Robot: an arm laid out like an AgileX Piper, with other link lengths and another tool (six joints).
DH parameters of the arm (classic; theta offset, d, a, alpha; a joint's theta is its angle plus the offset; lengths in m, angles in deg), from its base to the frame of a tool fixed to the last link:
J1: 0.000 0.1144 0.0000 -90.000
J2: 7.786 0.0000 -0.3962 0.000
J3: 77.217 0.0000 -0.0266 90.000
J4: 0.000 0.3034 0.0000 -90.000
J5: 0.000 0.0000 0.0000 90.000
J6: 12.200 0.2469 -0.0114 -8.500
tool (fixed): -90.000 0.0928 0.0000 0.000
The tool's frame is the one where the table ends.
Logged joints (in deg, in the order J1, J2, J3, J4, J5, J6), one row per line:
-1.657, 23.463, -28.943, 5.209, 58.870, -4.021
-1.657, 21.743, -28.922, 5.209, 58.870, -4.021
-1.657, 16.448, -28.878, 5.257, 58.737, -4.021
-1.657, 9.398, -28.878, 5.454, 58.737, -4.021
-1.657, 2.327, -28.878, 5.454, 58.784, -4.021
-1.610, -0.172, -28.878, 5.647, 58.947, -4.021
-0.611, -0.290, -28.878, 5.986, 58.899, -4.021
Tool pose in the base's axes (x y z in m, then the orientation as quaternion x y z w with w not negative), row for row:
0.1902, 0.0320, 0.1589, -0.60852, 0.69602, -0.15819, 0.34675
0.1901, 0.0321, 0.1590, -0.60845, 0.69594, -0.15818, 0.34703
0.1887, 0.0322, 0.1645, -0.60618, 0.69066, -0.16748, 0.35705
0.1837, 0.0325, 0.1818, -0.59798, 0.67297, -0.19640, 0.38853
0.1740, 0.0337, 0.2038, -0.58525, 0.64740, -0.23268, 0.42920
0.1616, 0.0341, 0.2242, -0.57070, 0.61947, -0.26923, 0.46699
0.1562, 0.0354, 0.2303, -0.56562, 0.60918, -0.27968, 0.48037
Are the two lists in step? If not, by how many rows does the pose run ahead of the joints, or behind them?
The pose runs 1 row behind the joints: the pose in row i belongs to the joints in row i - 1.
